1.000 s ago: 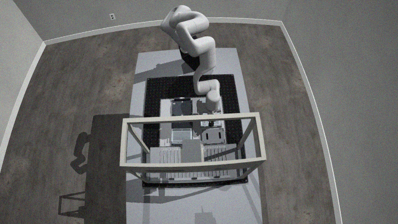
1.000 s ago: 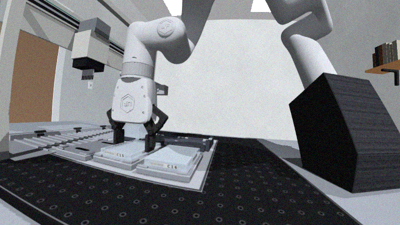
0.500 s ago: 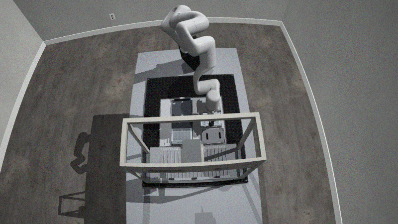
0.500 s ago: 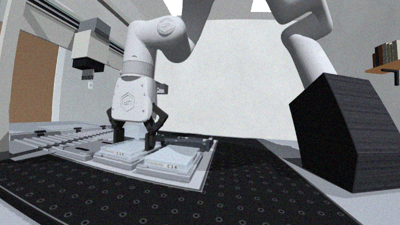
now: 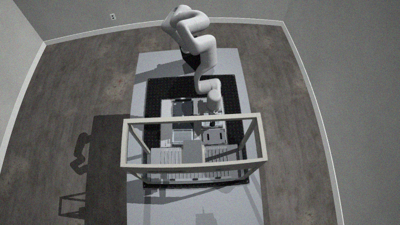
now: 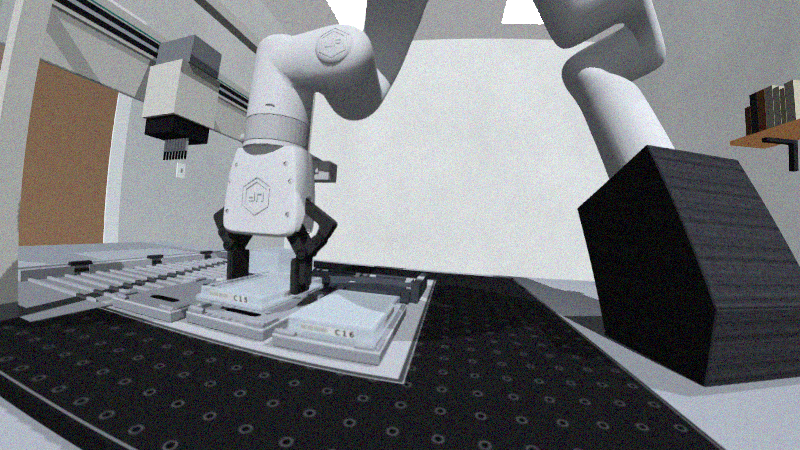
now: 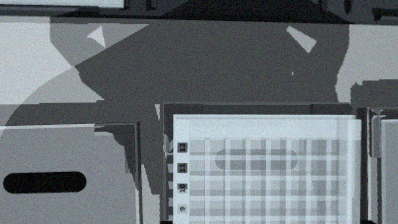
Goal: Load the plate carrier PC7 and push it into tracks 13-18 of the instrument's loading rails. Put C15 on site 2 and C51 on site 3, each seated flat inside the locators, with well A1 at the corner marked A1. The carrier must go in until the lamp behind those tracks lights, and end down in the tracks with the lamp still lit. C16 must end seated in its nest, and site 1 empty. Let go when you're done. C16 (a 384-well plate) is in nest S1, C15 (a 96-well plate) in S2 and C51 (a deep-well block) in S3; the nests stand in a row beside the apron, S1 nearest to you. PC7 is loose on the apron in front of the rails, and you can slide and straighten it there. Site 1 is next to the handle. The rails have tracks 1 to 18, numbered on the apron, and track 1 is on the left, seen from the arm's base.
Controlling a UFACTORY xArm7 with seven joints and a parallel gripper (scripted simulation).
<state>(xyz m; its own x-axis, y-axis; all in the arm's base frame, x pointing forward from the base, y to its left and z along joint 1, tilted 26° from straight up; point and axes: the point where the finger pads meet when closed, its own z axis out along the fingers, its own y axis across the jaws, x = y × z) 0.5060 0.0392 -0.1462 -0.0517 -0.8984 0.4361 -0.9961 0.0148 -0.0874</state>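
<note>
Right now the nest S2 is 4 cm below my hand. From my hand the other things lie so: deep-well block C51: 10 cm ahead, 19 cm to the right, 1 cm below; then nest S3: 11 cm ahead, 1 cm to the left, 4 cm below; then dark carrier PC7: 1 cm behind, 18 cm to the right, 3 cm below.
</note>
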